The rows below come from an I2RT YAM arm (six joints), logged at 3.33 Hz.
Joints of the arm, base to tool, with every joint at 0 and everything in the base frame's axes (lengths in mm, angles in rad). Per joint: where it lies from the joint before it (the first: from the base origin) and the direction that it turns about. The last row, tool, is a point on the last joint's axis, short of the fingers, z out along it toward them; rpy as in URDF.
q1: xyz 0 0 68 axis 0 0 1
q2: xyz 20 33.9 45.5 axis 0 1 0
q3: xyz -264 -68.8 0 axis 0 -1 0
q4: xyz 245 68.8 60 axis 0 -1 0
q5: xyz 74 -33.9 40.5 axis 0 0 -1
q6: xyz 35.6 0 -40.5 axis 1 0 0
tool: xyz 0 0 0 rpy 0 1.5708 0
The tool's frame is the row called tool.
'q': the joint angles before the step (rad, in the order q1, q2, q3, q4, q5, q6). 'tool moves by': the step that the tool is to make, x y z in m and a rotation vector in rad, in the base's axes. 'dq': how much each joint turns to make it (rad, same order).
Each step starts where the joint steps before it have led.
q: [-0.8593, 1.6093, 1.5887, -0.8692, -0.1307, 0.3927]
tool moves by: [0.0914, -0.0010, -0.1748, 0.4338, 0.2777, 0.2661]
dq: [0.1548, 0.4768, 0.0009, -0.0387, -0.1476, -0.0591]
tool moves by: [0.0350, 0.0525, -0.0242, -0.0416, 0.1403, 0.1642]
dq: [0.1630, 0.0582, -0.0002, -0.0346, 0.1145, -0.0156]
